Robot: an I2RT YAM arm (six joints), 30 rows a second.
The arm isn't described. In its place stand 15 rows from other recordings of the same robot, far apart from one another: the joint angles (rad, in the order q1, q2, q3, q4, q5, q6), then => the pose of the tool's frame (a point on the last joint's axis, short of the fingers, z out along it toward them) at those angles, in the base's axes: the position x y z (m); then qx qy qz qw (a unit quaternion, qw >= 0).
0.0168, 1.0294, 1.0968, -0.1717, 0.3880, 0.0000 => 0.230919, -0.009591, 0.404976, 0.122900, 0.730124, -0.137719, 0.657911
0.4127, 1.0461, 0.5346, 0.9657, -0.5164, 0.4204 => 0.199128, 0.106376, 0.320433, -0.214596, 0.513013, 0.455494, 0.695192
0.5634, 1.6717, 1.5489, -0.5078, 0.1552, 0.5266 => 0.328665, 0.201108, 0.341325, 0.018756, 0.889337, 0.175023, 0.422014
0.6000, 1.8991, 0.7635, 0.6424, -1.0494, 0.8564 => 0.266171, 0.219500, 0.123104, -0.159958, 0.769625, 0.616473, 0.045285
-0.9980, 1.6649, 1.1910, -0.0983, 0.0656, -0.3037 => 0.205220, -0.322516, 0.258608, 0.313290, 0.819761, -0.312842, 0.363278
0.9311, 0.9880, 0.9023, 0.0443, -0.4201, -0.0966 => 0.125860, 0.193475, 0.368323, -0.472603, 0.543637, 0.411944, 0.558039
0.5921, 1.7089, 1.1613, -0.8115, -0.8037, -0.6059 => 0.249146, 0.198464, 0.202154, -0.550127, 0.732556, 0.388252, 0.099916
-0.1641, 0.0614, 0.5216, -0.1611, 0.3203, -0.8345 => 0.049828, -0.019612, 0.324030, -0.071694, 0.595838, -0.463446, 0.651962
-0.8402, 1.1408, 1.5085, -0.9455, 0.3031, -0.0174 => 0.130520, -0.161594, 0.438553, 0.413493, 0.767897, -0.316510, 0.373066
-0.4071, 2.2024, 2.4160, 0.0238, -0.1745, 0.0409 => 0.469470, -0.195699, 0.462789, 0.070073, 0.615863, -0.089560, 0.779603
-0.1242, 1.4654, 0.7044, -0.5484, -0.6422, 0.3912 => 0.238325, -0.008264, 0.151497, 0.199994, 0.920212, 0.326595, 0.080914
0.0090, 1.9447, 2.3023, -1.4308, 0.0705, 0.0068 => 0.377204, 0.000887, 0.404991, 0.007613, 0.968616, -0.032212, 0.246349
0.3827, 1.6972, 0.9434, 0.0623, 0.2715, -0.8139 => 0.334176, 0.124230, 0.182400, -0.457391, 0.773279, -0.209845, 0.385743
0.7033, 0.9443, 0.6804, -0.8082, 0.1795, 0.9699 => 0.133412, 0.104793, 0.225631, 0.150199, 0.953671, 0.124265, 0.229150
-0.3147, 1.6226, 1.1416, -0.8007, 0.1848, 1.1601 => 0.292468, -0.102083, 0.212516, 0.672353, 0.720438, -0.024431, 0.168263
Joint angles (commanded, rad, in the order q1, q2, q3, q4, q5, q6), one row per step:
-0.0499, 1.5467, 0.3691, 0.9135, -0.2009, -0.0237
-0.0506, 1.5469, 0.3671, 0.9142, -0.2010, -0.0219
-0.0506, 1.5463, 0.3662, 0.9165, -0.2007, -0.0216
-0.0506, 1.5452, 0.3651, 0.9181, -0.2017, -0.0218
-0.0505, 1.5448, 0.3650, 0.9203, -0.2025, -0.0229
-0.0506, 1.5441, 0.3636, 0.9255, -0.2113, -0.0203
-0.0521, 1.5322, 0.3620, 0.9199, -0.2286, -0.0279
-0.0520, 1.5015, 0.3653, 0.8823, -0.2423, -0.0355
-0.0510, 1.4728, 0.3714, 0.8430, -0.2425, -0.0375
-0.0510, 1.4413, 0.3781, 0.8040, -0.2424, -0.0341
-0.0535, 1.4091, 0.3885, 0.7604, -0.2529, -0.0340
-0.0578, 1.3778, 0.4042, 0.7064, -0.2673, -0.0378
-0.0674, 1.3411, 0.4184, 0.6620, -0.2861, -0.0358
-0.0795, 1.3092, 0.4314, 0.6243, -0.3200, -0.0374
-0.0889, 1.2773, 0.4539, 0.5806, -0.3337, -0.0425
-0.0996, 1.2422, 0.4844, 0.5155, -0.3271, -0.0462
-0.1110, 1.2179, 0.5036, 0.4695, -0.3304, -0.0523
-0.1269, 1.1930, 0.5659, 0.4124, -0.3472, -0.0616
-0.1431, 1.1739, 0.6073, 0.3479, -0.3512, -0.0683
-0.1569, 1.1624, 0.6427, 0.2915, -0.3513, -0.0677
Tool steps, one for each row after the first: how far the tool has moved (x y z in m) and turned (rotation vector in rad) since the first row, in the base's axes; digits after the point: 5 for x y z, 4 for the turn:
-0.00044, -0.00016, -0.00048, 0.0018, 0.0018, -0.0011
-0.00060, -0.00016, -0.00032, 0.0019, -0.0002, -0.0014
-0.00085, -0.00012, -0.00016, 0.0019, -0.0018, -0.0004
-0.00083, -0.00006, 0.00015, 0.0009, -0.0045, 0.0007
-0.00108, 0.00023, 0.00053, 0.0055, -0.0087, 0.0085
-0.00211, 0.00048, 0.00250, 0.0023, -0.0148, 0.0256
-0.00360, 0.00106, 0.00695, -0.0012, -0.0127, 0.0409
-0.00451, 0.00138, 0.01145, -0.0027, -0.0086, 0.0426
-0.00560, 0.00143, 0.01684, 0.0006, -0.0072, 0.0416
-0.00640, 0.00118, 0.02299, 0.0035, -0.0064, 0.0492
-0.00671, 0.00057, 0.02945, 0.0042, -0.0004, 0.0598
-0.00785, -0.00122, 0.03790, 0.0104, -0.0069, 0.0678
-0.00924, -0.00311, 0.04564, 0.0167, -0.0152, 0.0889
-0.00940, -0.00507, 0.05573, 0.0139, -0.0273, 0.0941
-0.00964, -0.00805, 0.06703, 0.0085, -0.0283, 0.0779
-0.01073, -0.01079, 0.07429, 0.0037, -0.0272, 0.0712
-0.00741, -0.01477, 0.09512, -0.0060, -0.0592, 0.0738
-0.00725, -0.01893, 0.10710, -0.0113, -0.0566, 0.0630
-0.00712, -0.02260, 0.11621, -0.0094, -0.0471, 0.0492

